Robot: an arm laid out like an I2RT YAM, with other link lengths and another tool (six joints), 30 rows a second.
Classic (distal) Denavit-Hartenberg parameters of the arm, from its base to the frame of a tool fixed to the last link. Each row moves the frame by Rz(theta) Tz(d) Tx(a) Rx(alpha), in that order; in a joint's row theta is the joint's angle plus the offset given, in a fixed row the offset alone. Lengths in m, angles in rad.
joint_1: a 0.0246, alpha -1.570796, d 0.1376, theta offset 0
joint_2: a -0.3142, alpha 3.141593, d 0, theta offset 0
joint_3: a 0.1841, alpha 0, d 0, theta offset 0.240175
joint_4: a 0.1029, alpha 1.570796, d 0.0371, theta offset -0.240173
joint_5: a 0, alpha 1.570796, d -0.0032, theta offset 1.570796
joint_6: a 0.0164, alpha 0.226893, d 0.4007, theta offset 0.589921
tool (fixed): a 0, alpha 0, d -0.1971, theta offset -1.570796
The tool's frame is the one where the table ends.
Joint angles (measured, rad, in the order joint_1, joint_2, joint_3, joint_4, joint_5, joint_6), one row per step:
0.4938 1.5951 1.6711 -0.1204 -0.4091 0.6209
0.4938 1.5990 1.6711 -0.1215 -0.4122 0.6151
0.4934 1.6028 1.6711 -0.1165 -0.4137 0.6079
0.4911 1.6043 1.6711 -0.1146 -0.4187 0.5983
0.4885 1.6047 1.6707 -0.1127 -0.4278 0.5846
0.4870 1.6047 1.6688 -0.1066 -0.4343 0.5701
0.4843 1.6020 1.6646 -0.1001 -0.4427 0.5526
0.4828 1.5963 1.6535 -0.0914 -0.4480 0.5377
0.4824 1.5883 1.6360 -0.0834 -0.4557 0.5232
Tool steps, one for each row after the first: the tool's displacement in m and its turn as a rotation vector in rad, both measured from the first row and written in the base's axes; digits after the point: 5 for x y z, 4 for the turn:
0.00065 0.00079 -0.00230 -0.0058 -0.0001 0.0033
0.00194 0.00133 -0.00292 -0.0096 -0.0068 0.0047
0.00243 0.00100 -0.00340 -0.0151 -0.0146 0.0078
0.00203 0.00071 -0.00368 -0.0226 -0.0262 0.0149
0.00187 0.00061 -0.00332 -0.0292 -0.0413 0.0204
0.00106 -0.00024 -0.00274 -0.0372 -0.0595 0.0266
-0.00031 -0.00125 -0.00321 -0.0444 -0.0743 0.0308
-0.00308 -0.00192 -0.00569 -0.0534 -0.0845 0.0387

